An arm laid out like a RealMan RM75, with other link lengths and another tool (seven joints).
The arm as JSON. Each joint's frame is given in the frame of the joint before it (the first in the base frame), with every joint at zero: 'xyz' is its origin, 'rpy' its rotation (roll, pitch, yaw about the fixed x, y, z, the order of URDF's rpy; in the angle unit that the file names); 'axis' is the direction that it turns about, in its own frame. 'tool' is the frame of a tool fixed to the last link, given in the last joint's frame.
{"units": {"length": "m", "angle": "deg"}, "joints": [
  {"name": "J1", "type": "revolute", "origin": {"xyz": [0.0, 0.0, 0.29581], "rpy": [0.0, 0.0, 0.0]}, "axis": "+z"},
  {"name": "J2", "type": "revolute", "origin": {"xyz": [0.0, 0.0, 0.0], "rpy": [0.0, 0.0, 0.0]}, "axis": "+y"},
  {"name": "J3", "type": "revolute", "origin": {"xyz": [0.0, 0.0, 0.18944], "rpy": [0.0, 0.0, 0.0]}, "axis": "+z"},
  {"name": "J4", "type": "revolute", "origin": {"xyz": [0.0, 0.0, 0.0], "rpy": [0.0, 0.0, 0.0]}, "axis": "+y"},
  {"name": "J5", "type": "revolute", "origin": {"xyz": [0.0, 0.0, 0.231], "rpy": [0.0, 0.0, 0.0]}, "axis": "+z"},
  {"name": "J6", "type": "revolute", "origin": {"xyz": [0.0, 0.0, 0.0], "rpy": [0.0, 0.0, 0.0]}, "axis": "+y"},
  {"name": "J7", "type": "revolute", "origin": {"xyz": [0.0, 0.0, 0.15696], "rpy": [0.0, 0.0, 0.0]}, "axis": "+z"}
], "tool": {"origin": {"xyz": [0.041, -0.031, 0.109], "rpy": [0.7, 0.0, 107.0]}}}
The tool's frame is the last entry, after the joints.
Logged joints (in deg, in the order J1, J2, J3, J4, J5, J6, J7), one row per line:
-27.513 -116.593 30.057 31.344 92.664 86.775 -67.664
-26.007 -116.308 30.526 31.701 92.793 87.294 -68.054
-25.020 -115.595 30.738 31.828 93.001 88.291 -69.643
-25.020 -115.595 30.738 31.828 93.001 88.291 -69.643
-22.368 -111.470 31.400 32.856 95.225 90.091 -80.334
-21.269 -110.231 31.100 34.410 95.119 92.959 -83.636
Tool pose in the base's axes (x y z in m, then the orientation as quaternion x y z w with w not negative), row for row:
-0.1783 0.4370 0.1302 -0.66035 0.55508 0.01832 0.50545
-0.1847 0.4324 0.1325 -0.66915 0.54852 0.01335 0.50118
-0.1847 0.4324 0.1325 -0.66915 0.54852 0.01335 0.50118
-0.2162 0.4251 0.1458 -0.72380 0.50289 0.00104 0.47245
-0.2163 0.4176 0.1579 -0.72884 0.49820 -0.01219 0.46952
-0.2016 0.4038 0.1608 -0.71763 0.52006 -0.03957 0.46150
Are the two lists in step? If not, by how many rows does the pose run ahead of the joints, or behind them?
The pose runs 1 row ahead of the joints: the pose in row i belongs to the joints in row i + 1.
